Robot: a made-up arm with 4 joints. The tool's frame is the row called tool.
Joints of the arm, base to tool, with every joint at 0 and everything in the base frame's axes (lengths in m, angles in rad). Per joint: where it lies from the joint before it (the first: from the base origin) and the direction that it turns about. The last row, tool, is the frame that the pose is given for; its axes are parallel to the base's.
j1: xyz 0 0 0.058 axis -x
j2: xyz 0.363 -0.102 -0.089 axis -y
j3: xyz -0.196 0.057 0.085 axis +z
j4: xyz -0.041 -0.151 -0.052 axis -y
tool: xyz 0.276 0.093 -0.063
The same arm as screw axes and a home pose.
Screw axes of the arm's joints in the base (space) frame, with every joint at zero. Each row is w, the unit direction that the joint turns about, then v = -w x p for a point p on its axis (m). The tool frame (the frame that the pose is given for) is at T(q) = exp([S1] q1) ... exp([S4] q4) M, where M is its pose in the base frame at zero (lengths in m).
S1 = (-1, 0, 0, 0.0000, -0.0580, 0.0000)
S2 = (0, -1, 0, -0.0310, 0.0000, -0.3630)
S3 = (0, 0, 1, -0.0450, -0.1670, 0.0000)
S4 = (0, -1, 0, 0.0020, 0.0000, -0.1260)
M: xyz 0.4020 -0.1030 -0.0610 (m) rpy 0.0000 0.0000 0.0000 (rad, as in URDF)

